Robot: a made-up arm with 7 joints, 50 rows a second.
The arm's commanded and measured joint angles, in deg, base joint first. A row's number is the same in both.
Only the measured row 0 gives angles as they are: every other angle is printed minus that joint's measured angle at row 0.
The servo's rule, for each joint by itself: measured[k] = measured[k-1] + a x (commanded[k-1-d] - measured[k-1]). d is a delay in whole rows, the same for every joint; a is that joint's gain. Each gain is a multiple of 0.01, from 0.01 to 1. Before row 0 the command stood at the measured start. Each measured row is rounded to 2 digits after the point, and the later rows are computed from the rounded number. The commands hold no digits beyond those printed.
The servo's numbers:
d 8
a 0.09 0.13 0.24 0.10 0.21 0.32 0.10
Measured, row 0:
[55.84, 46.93, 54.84, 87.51, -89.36, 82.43, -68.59]
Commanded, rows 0 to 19:
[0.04, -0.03, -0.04, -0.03, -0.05, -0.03, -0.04]
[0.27, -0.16, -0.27, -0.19, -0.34, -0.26, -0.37]
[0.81, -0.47, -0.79, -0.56, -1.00, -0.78, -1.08]
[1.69, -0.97, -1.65, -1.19, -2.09, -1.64, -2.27]
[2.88, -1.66, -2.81, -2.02, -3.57, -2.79, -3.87]
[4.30, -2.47, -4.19, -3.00, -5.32, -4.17, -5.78]
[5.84, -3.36, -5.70, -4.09, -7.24, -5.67, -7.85]
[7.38, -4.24, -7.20, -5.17, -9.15, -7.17, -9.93]
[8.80, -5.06, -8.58, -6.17, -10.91, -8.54, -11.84]
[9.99, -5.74, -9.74, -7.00, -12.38, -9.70, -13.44]
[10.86, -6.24, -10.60, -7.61, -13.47, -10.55, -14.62]
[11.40, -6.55, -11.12, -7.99, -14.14, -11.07, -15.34]
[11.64, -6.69, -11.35, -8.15, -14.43, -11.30, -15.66]
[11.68, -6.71, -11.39, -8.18, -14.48, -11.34, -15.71]
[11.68, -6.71, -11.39, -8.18, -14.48, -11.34, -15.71]
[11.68, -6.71, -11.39, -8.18, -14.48, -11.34, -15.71]
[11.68, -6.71, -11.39, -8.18, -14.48, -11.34, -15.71]
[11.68, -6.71, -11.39, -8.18, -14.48, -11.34, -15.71]
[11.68, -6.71, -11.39, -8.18, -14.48, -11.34, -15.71]
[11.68, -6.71, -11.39, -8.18, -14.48, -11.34, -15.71]
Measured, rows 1 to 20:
[0.00, 0.00, 0.00, 0.00, 0.00, 0.00, 0.00]
[0.00, 0.00, 0.00, 0.00, 0.00, 0.00, 0.00]
[0.00, 0.00, 0.00, 0.00, 0.00, 0.00, 0.00]
[0.00, 0.00, 0.00, 0.00, 0.00, 0.00, 0.00]
[0.00, 0.00, 0.00, 0.00, 0.00, 0.00, 0.00]
[0.00, 0.00, 0.00, 0.00, 0.00, 0.00, 0.00]
[0.00, 0.00, 0.00, 0.00, 0.00, 0.00, 0.00]
[0.00, 0.00, 0.00, 0.00, 0.00, 0.00, 0.00]
[0.00, 0.00, -0.01, 0.00, -0.01, -0.01, 0.00]
[0.02, -0.02, -0.07, -0.02, -0.08, -0.09, -0.04]
[0.09, -0.08, -0.24, -0.07, -0.27, -0.31, -0.14]
[0.23, -0.20, -0.58, -0.18, -0.65, -0.74, -0.35]
[0.47, -0.39, -1.12, -0.36, -1.26, -1.40, -0.70]
[0.81, -0.66, -1.86, -0.62, -2.11, -2.29, -1.21]
[1.26, -1.01, -2.78, -0.97, -3.19, -3.37, -1.87]
[1.81, -1.43, -3.84, -1.39, -4.44, -4.59, -2.68]
[2.44, -1.90, -4.98, -1.87, -5.80, -5.85, -3.60]
[3.12, -2.40, -6.12, -2.38, -7.18, -7.08, -4.58]
[3.82, -2.90, -7.20, -2.90, -8.50, -8.19, -5.58]
[4.50, -3.37, -8.14, -3.41, -9.68, -9.11, -6.56]

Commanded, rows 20 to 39:
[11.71, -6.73, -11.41, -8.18, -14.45, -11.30, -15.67]
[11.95, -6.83, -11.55, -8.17, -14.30, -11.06, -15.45]
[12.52, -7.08, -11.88, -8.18, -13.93, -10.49, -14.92]
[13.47, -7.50, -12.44, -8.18, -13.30, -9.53, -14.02]
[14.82, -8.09, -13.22, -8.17, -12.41, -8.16, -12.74]
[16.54, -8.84, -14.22, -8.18, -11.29, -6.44, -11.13]
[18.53, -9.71, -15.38, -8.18, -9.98, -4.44, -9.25]
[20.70, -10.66, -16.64, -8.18, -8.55, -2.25, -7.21]
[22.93, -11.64, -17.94, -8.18, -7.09, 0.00, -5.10]
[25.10, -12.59, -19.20, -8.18, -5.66, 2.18, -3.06]
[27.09, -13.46, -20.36, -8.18, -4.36, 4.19, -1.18]
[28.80, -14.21, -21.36, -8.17, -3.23, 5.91, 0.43]
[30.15, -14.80, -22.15, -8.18, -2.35, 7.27, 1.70]
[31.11, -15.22, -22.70, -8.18, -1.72, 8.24, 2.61]
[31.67, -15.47, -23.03, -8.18, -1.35, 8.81, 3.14]
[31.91, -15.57, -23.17, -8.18, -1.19, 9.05, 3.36]
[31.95, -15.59, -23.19, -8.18, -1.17, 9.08, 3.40]
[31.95, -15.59, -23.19, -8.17, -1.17, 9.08, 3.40]
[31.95, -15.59, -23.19, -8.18, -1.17, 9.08, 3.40]
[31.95, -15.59, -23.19, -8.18, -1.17, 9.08, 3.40]
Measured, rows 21 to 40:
[5.14, -3.80, -8.91, -3.88, -10.68, -9.81, -7.47]
[5.73, -4.18, -9.51, -4.31, -11.48, -10.30, -8.29]
[6.27, -4.51, -9.96, -4.70, -12.11, -10.63, -9.03]
[6.76, -4.80, -10.30, -5.05, -12.61, -10.86, -9.70]
[7.20, -5.05, -10.56, -5.36, -13.00, -11.01, -10.30]
[7.60, -5.27, -10.76, -5.64, -13.31, -11.12, -10.84]
[7.97, -5.46, -10.91, -5.89, -13.56, -11.19, -11.33]
[8.30, -5.62, -11.03, -6.12, -13.75, -11.24, -11.77]
[8.61, -5.76, -11.12, -6.33, -13.90, -11.26, -12.16]
[8.91, -5.90, -11.22, -6.51, -13.98, -11.20, -12.49]
[9.23, -6.05, -11.38, -6.68, -13.97, -10.97, -12.73]
[9.61, -6.24, -11.63, -6.83, -13.83, -10.51, -12.86]
[10.08, -6.48, -12.01, -6.96, -13.53, -9.76, -12.85]
[10.66, -6.79, -12.54, -7.08, -13.06, -8.70, -12.68]
[11.37, -7.17, -13.22, -7.19, -12.41, -7.34, -12.34]
[12.21, -7.62, -14.04, -7.29, -11.60, -5.71, -11.83]
[13.17, -8.14, -14.98, -7.38, -10.65, -3.88, -11.16]
[14.24, -8.72, -15.99, -7.46, -9.60, -1.94, -10.35]
[15.40, -9.34, -17.04, -7.53, -8.50, 0.02, -9.43]
[16.61, -9.97, -18.08, -7.59, -7.39, 1.90, -8.44]

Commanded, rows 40 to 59:
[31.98, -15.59, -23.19, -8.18, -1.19, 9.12, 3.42]
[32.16, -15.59, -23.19, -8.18, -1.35, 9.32, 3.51]
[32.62, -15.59, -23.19, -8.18, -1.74, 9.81, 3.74]
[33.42, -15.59, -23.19, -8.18, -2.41, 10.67, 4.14]
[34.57, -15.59, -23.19, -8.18, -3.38, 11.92, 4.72]
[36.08, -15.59, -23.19, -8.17, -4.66, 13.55, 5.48]
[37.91, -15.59, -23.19, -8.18, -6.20, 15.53, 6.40]
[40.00, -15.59, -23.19, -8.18, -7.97, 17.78, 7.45]
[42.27, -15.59, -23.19, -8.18, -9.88, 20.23, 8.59]
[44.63, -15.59, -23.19, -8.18, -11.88, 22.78, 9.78]
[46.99, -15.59, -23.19, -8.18, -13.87, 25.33, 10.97]
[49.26, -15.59, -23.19, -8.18, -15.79, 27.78, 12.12]
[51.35, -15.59, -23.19, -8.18, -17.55, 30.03, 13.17]
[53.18, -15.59, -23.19, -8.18, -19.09, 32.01, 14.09]
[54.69, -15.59, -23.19, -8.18, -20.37, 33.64, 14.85]
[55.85, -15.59, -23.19, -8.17, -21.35, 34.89, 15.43]
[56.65, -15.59, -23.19, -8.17, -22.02, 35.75, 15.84]
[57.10, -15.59, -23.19, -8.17, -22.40, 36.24, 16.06]
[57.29, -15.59, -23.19, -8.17, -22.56, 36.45, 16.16]
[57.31, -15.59, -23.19, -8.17, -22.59, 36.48, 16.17]
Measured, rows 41 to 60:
[17.83, -10.60, -19.06, -7.65, -6.33, 3.62, -7.43]
[19.03, -11.20, -19.93, -7.70, -5.36, 5.10, -6.43]
[20.17, -11.76, -20.67, -7.75, -4.52, 6.29, -5.47]
[21.23, -12.26, -21.27, -7.79, -3.82, 7.17, -4.59]
[22.19, -12.69, -21.73, -7.83, -3.26, 7.78, -3.79]
[23.07, -13.07, -22.08, -7.86, -2.82, 8.20, -3.07]
[23.87, -13.40, -22.35, -7.89, -2.47, 8.48, -2.42]
[24.60, -13.68, -22.55, -7.92, -2.20, 8.67, -1.84]
[25.26, -13.93, -22.70, -7.95, -1.99, 8.81, -1.31]
[25.88, -14.15, -22.82, -7.97, -1.86, 8.97, -0.83]
[26.49, -14.34, -22.91, -7.99, -1.83, 9.24, -0.37]
[27.11, -14.50, -22.98, -8.01, -1.95, 9.70, 0.08]
[27.78, -14.64, -23.03, -8.03, -2.25, 10.41, 0.54]
[28.53, -14.76, -23.07, -8.04, -2.76, 11.41, 1.03]
[29.37, -14.87, -23.10, -8.05, -3.48, 12.73, 1.57]
[30.33, -14.96, -23.12, -8.06, -4.42, 14.35, 2.16]
[31.40, -15.04, -23.14, -8.07, -5.57, 16.23, 2.80]
[32.59, -15.11, -23.15, -8.08, -6.90, 18.33, 3.50]
[33.89, -15.17, -23.16, -8.09, -8.36, 20.57, 4.25]
[35.27, -15.22, -23.17, -8.10, -9.92, 22.88, 5.04]

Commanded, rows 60 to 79:
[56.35, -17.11, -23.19, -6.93, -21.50, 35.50, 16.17]
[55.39, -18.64, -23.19, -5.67, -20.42, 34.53, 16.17]
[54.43, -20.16, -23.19, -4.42, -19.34, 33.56, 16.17]
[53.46, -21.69, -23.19, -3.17, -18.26, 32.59, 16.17]
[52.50, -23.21, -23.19, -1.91, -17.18, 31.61, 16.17]
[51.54, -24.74, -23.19, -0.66, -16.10, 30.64, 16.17]
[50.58, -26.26, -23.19, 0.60, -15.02, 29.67, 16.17]
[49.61, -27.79, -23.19, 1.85, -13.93, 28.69, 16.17]
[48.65, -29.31, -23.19, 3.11, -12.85, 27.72, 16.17]
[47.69, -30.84, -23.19, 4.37, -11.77, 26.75, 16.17]
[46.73, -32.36, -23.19, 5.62, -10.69, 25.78, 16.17]
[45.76, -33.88, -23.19, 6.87, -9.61, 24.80, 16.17]
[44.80, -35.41, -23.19, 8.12, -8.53, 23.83, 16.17]
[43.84, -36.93, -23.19, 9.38, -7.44, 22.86, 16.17]
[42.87, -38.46, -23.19, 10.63, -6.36, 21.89, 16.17]
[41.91, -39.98, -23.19, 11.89, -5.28, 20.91, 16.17]
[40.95, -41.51, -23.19, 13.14, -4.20, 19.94, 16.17]
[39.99, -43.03, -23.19, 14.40, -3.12, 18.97, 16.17]
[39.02, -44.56, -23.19, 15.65, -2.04, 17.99, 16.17]
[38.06, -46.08, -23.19, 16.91, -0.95, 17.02, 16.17]
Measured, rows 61 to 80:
[36.72, -15.27, -23.17, -8.11, -11.52, 25.17, 5.85]
[38.20, -15.31, -23.17, -8.12, -13.11, 27.36, 6.67]
[39.68, -15.35, -23.17, -8.13, -14.63, 29.37, 7.49]
[41.14, -15.38, -23.17, -8.13, -16.04, 31.14, 8.28]
[42.54, -15.41, -23.17, -8.13, -17.30, 32.62, 9.04]
[43.85, -15.43, -23.17, -8.13, -18.37, 33.78, 9.74]
[45.06, -15.45, -23.17, -8.13, -19.25, 34.63, 10.38]
[46.16, -15.47, -23.17, -8.13, -19.95, 35.22, 10.96]
[47.08, -15.68, -23.17, -8.01, -20.28, 35.31, 11.48]
[47.83, -16.06, -23.17, -7.78, -20.31, 35.06, 11.95]
[48.42, -16.59, -23.17, -7.44, -20.11, 34.58, 12.37]
[48.87, -17.25, -23.17, -7.01, -19.72, 33.94, 12.75]
[49.20, -18.02, -23.17, -6.50, -19.19, 33.19, 13.09]
[49.41, -18.89, -23.17, -5.92, -18.54, 32.37, 13.40]
[49.52, -19.85, -23.17, -5.27, -17.80, 31.51, 13.68]
[49.53, -20.88, -23.17, -4.56, -16.99, 30.61, 13.93]
[49.45, -21.98, -23.17, -3.79, -16.12, 29.69, 14.15]
[49.29, -23.13, -23.17, -2.97, -15.21, 28.75, 14.35]
[49.06, -24.33, -23.17, -2.11, -14.26, 27.80, 14.53]
[48.76, -25.57, -23.17, -1.21, -13.28, 26.84, 14.69]

